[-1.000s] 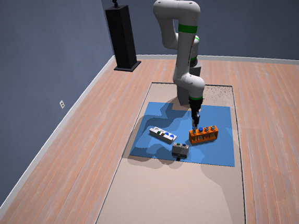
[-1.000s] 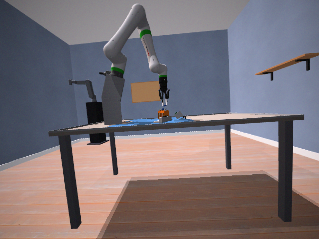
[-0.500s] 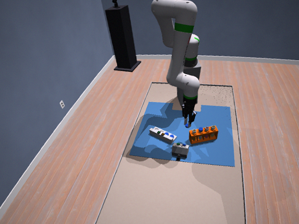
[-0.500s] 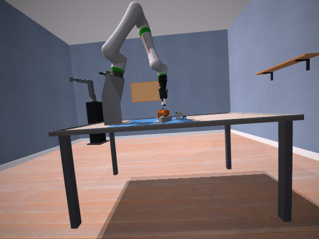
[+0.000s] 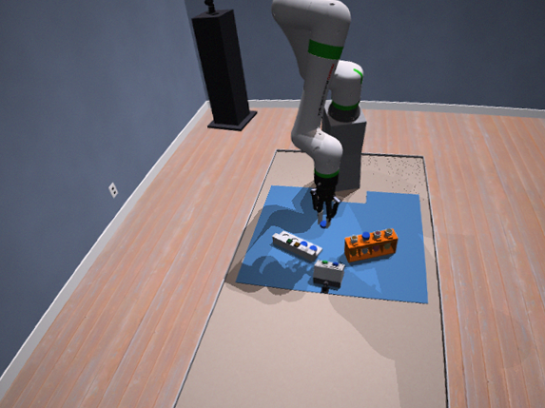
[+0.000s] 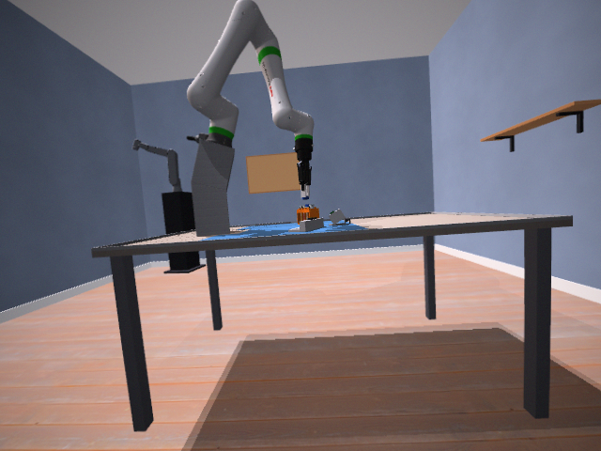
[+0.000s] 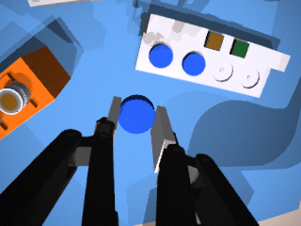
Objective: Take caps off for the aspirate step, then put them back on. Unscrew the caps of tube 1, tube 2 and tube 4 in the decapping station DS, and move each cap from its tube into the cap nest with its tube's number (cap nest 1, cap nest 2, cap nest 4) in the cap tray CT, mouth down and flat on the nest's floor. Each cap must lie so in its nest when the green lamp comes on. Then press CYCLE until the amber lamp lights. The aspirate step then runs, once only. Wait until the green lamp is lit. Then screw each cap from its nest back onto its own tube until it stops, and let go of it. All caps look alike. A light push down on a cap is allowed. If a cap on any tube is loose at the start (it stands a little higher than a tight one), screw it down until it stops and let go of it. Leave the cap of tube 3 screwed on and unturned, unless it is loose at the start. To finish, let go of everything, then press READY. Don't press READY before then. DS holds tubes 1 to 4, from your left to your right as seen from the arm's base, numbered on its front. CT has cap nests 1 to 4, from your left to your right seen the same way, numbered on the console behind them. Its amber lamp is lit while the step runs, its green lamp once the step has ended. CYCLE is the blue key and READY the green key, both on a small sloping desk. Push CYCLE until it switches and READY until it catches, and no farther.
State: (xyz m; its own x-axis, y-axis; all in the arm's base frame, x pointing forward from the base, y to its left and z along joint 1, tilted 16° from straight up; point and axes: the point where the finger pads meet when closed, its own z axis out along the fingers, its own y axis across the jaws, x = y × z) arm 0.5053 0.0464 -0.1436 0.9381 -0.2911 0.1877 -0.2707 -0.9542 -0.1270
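Now: the blue key 130 mm ahead of my hand, 120 mm below it and 80 mm to the left of it. The rest, counted from my hand: green key (130 mm ahead, 120 mm below, 40 mm to the left); small sloping desk (140 mm ahead, 130 mm below, 60 mm to the left).
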